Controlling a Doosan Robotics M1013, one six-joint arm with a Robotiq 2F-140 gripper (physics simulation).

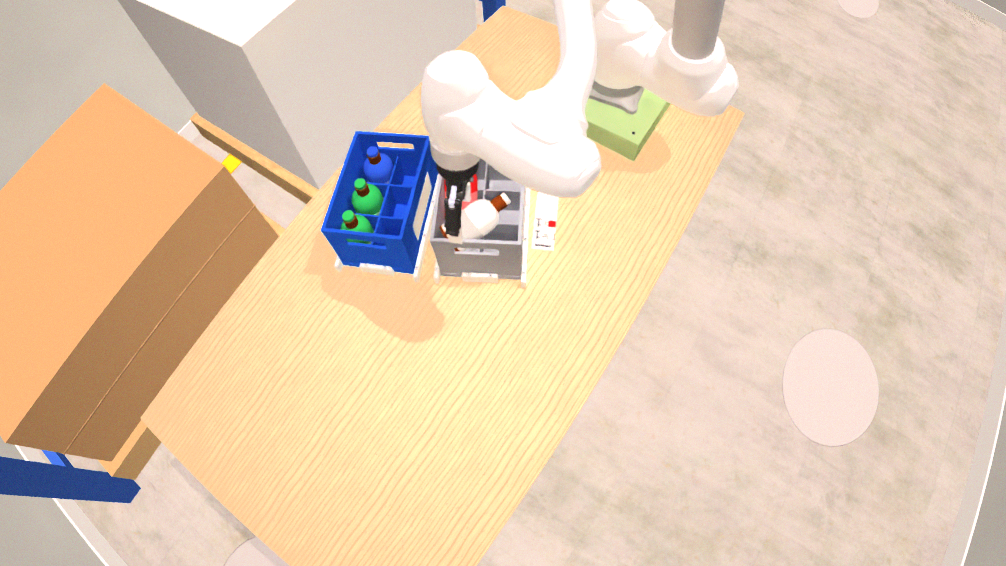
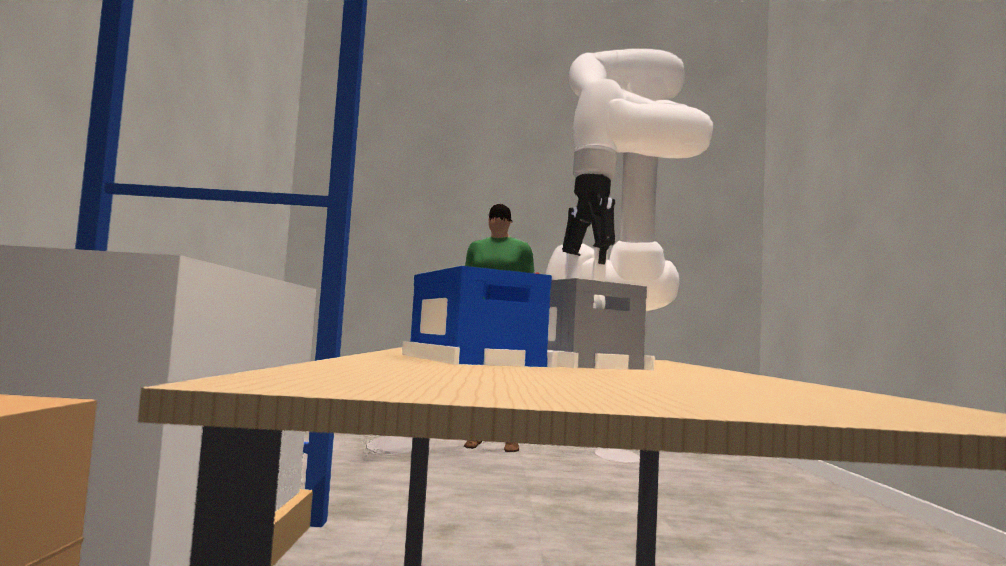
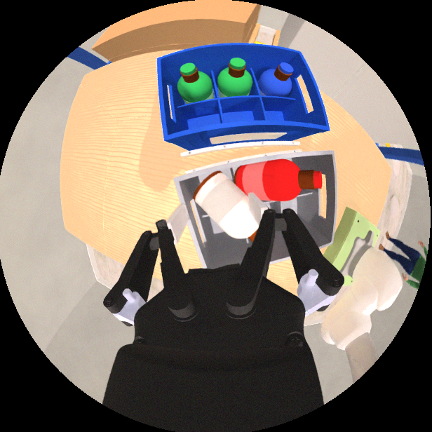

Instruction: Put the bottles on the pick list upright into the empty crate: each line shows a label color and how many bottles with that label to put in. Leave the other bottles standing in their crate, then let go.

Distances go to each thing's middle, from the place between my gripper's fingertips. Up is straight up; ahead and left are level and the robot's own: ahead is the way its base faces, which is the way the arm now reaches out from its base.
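White bottle point(image 1: 481, 216): 40 mm below my hand, 30 mm behind it, 10 mm to the left of it. Red bottle point(image 3: 280, 179), from my hand: 50 mm below, 50 mm to the right, 90 mm behind. Blue bottle point(image 1: 378, 167): 90 mm lower than my hand, 280 mm right of it and 90 mm behind it. Pick list point(image 1: 546, 209), also from my hand: 170 mm below, 170 mm behind, 130 mm to the left.
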